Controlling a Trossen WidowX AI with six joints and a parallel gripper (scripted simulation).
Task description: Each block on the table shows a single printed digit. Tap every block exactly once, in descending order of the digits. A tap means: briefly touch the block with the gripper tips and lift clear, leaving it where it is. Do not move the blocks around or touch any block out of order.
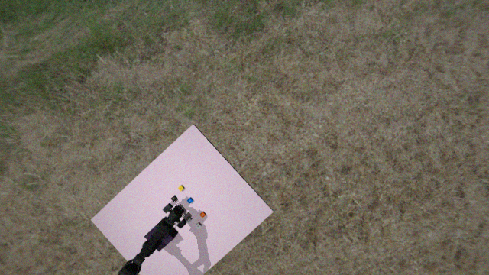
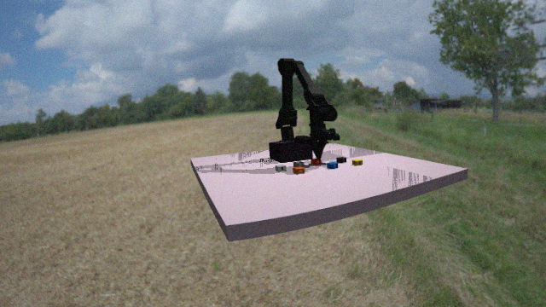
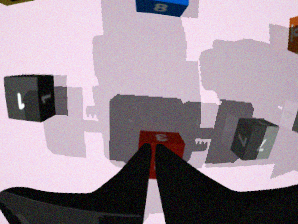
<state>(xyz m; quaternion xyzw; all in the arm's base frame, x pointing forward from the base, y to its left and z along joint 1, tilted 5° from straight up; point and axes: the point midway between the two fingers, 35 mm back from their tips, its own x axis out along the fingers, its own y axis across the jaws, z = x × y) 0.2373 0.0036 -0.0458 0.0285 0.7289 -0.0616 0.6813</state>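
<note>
Right now my gripper tip is 1 cm past the red block, 1 cm to the left of it and 1 cm above it. From my gripper tip the other things lie so: blue block: 11 cm ahead, 1 cm to the right, 1 cm below; yellow block: 14 cm ahead, 10 cm to the left, 1 cm below; black block: 4 cm ahead, 9 cm to the left, 1 cm below.
</note>
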